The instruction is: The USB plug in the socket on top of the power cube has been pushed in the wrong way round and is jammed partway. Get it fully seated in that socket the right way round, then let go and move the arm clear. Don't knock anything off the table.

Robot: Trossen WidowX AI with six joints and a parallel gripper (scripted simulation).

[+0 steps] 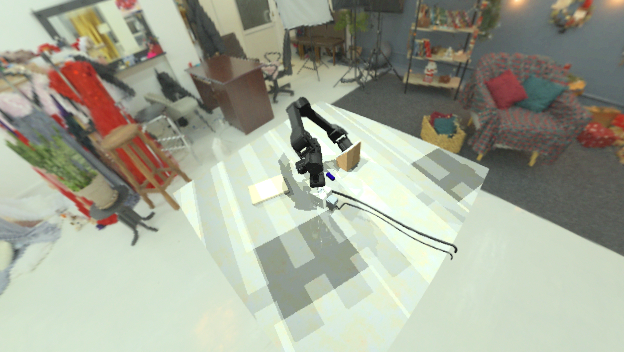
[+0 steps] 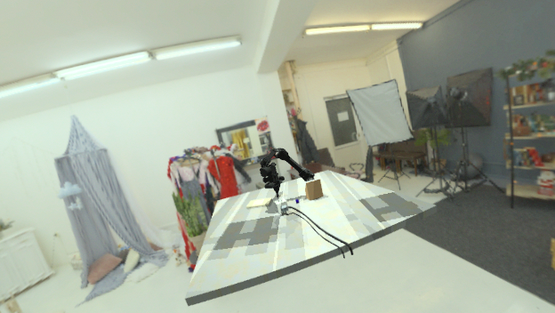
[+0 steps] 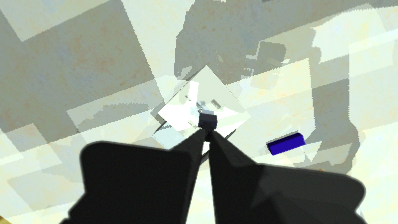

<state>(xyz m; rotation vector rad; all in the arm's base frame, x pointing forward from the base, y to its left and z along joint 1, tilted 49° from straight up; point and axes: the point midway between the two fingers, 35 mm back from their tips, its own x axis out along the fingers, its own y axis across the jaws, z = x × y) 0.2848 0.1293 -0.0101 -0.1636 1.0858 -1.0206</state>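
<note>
My gripper tip is now 20 mm above the black USB plug. The rest, counted from my gripper tip: blue object (140 mm behind, 130 mm below, 80 mm to the right); flat pale pad (250 mm to the right, 160 mm ahead, 130 mm below).
</note>
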